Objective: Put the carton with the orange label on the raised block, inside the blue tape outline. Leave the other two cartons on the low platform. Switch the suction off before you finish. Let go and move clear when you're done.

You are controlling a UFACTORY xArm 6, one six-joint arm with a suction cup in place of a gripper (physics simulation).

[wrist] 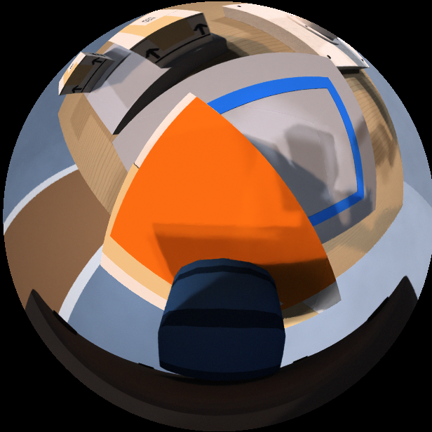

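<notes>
The carton with the orange label fills the middle of the wrist view, its orange face toward the camera. My suction cup is on that face and holds the carton. The carton hangs over the raised block, a grey slab, and hides part of it. The blue tape outline shows to the right of and beyond the carton; its near left part is hidden. The gap under the carton cannot be judged. A larger carton and a smaller carton stand on the low platform at the upper left.
A white base plate with bolts lies at the top right, beyond the raised block. The wooden table runs around the block and the platform. A brown area with a pale rim lies at the left, beyond the table edge.
</notes>
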